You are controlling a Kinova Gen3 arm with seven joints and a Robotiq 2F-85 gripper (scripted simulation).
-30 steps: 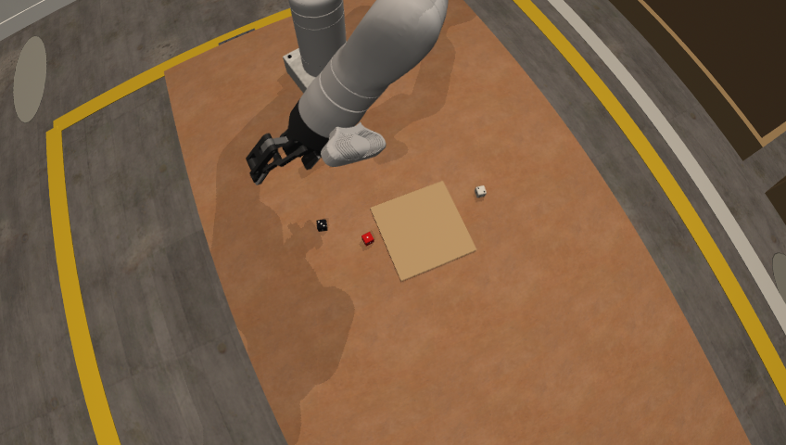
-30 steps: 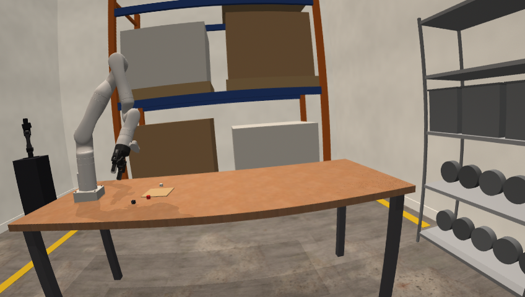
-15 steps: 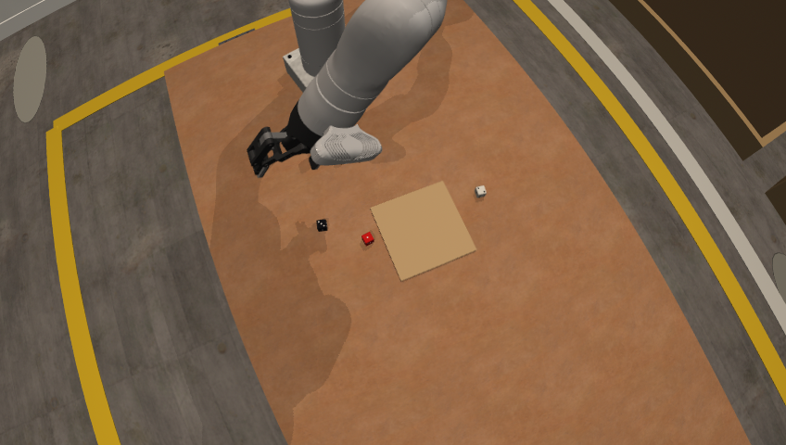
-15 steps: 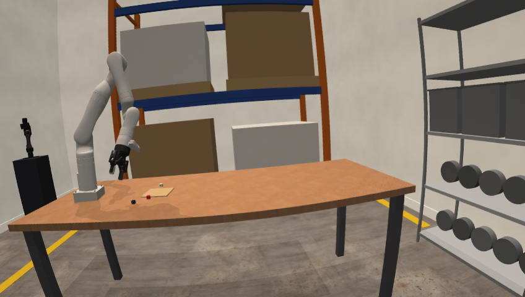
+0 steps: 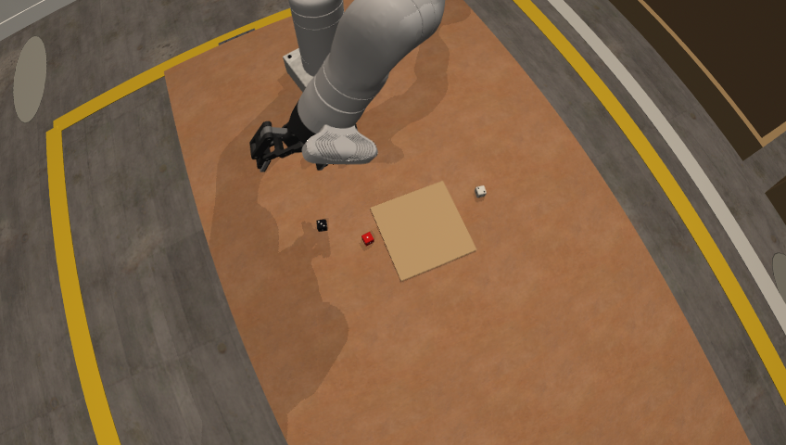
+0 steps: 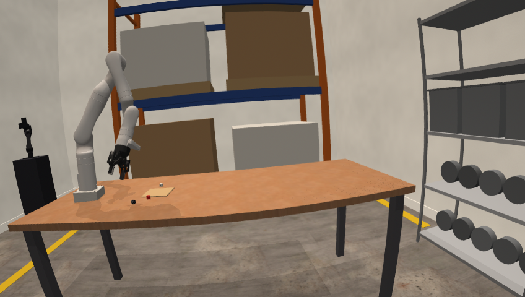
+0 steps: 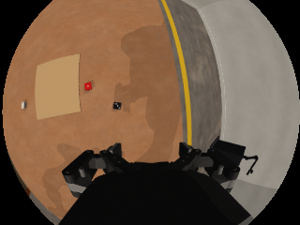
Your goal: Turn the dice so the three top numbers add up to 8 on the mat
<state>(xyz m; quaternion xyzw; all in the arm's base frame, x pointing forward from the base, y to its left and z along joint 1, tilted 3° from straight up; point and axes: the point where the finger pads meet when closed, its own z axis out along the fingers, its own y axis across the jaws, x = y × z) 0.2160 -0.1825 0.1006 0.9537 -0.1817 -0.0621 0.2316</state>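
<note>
My gripper is now 13 cm short of the red die, 4 cm to the right of it and 13 cm above it. Also, from my hand: black die 6 cm ahead, 13 cm below; then tan mat 17 cm ahead, 13 cm to the left, 14 cm below; then white die 17 cm ahead, 26 cm to the left, 13 cm below.
</note>
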